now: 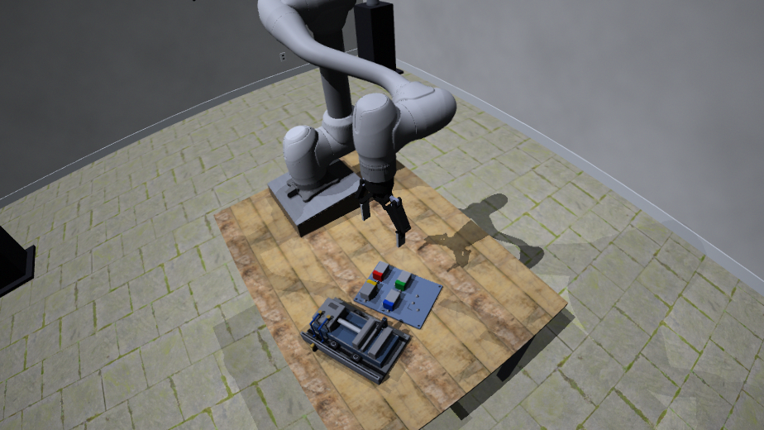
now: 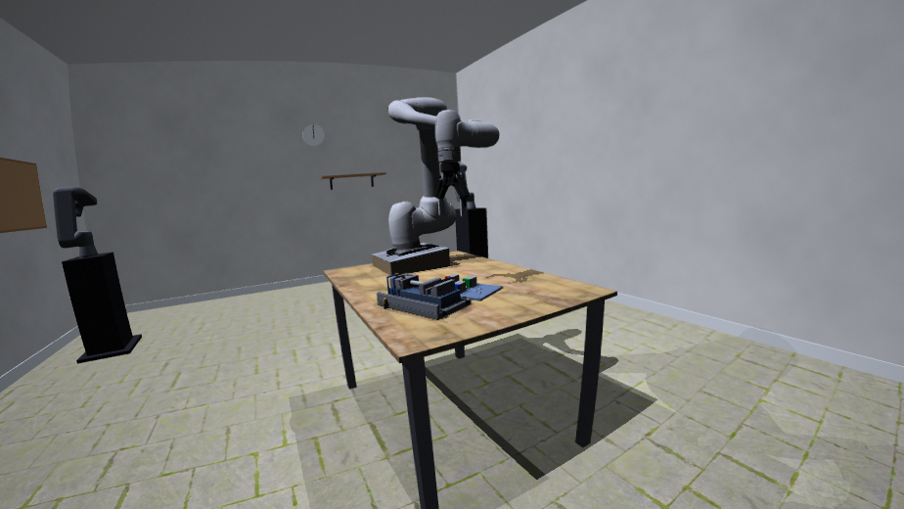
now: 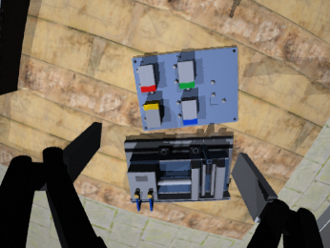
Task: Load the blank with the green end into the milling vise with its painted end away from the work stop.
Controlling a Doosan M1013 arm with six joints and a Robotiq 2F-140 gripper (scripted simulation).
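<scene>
Now: hand 290 mm above the blue-ended blank, 60 mm short of it and 30 mm to the left of it. Also, from my hand: yellow-ended blank (290 mm below, 60 mm to the right, 30 mm behind); work stop rod (230 mm below, 140 mm ahead, 130 mm to the right); red-ended blank (290 mm below, 60 mm behind, 20 mm to the left).
</scene>
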